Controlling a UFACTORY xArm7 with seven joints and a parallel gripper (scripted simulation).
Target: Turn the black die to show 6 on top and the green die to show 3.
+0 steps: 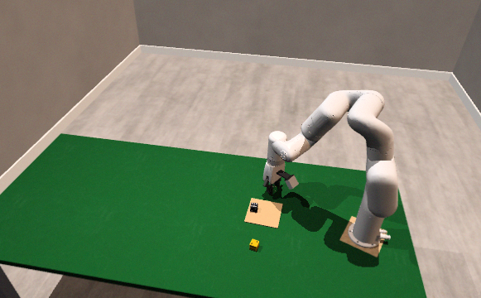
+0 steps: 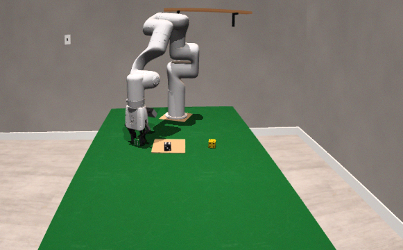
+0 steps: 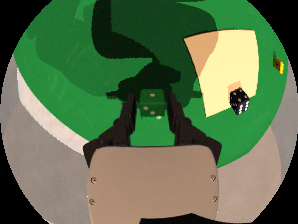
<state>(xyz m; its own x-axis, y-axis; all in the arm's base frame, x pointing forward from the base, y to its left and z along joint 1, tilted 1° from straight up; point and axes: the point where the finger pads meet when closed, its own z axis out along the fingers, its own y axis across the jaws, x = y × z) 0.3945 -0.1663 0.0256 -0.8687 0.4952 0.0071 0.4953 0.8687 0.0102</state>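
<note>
Right now my hand is 10 mm above the green die. Round my hand: tan mat 20 mm ahead, 140 mm to the left, 30 mm below; then yellow die 20 mm ahead, 320 mm to the left, 10 mm below; then black die 60 mm ahead, 130 mm to the left, 10 mm below.
</note>
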